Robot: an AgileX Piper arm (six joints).
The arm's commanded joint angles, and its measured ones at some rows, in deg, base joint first. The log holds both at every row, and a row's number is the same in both.
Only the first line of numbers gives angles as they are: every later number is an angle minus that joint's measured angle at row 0.
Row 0, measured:
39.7, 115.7, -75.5, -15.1, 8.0, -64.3
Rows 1 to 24, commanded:
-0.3, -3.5, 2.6, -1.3, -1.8, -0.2
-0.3, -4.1, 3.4, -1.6, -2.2, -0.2
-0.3, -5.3, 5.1, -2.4, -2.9, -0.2
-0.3, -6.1, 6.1, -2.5, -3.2, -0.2
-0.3, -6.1, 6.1, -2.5, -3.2, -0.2
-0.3, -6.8, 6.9, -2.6, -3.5, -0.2
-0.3, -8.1, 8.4, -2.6, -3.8, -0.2
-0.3, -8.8, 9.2, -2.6, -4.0, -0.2
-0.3, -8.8, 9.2, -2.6, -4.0, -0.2
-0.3, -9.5, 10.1, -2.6, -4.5, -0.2
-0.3, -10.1, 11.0, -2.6, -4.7, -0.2
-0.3, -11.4, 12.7, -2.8, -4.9, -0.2
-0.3, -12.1, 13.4, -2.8, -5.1, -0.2
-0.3, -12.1, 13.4, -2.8, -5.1, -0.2
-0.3, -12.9, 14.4, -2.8, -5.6, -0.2
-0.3, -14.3, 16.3, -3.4, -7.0, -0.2
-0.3, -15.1, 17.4, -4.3, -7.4, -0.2
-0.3, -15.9, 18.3, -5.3, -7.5, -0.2
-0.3, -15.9, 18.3, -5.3, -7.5, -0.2
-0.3, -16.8, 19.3, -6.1, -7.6, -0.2
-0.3, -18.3, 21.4, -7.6, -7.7, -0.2
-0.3, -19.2, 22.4, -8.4, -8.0, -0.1
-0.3, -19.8, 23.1, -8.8, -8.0, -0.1
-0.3, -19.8, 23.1, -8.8, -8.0, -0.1
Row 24, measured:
0.1, -17.0, 21.3, -6.7, -6.0, -0.9
